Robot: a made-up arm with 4 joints.
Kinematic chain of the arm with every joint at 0, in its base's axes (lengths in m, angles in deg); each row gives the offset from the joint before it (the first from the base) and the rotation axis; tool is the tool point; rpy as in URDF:
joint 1: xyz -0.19 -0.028 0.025 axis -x
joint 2: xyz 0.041 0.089 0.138 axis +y
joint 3: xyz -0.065 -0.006 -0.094 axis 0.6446 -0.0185 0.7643
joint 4: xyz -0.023 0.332 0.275 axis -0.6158 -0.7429 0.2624
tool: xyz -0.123 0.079 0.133 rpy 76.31 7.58 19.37
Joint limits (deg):
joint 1: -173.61..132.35
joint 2: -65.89..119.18
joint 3: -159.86..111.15
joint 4: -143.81..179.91
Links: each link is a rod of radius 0.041 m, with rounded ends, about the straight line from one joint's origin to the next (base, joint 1, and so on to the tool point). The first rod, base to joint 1, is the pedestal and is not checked.
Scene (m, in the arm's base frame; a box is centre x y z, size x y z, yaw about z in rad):
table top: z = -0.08
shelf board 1: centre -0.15 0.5 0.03 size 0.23 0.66 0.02 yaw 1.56
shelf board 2: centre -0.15 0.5 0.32 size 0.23 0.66 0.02 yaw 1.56
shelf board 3: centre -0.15 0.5 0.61 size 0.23 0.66 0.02 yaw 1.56
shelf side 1: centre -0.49 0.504 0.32 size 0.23 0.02 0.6 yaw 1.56
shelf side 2: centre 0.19 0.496 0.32 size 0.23 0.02 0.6 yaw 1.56
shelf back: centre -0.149 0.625 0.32 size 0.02 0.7 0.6 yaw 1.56
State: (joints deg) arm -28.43 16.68 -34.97 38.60
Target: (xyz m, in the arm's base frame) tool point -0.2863 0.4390 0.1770
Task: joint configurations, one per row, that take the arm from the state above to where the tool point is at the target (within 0.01 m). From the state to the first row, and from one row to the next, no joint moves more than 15 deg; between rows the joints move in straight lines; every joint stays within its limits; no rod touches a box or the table.
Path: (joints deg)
1: -36.28 15.91 -37.59 50.41
2: -44.13 15.14 -40.22 62.21
3: -51.98 14.37 -42.84 74.02
4: -59.82 13.60 -45.47 85.82
5: -55.85 27.80 -56.56 95.36
6: -51.87 42.00 -67.66 104.90
7: -47.90 56.20 -78.75 114.43
8: -41.47 57.57 -74.77 100.38
9: -35.04 58.94 -70.78 86.33
10: -28.61 60.31 -66.80 72.28

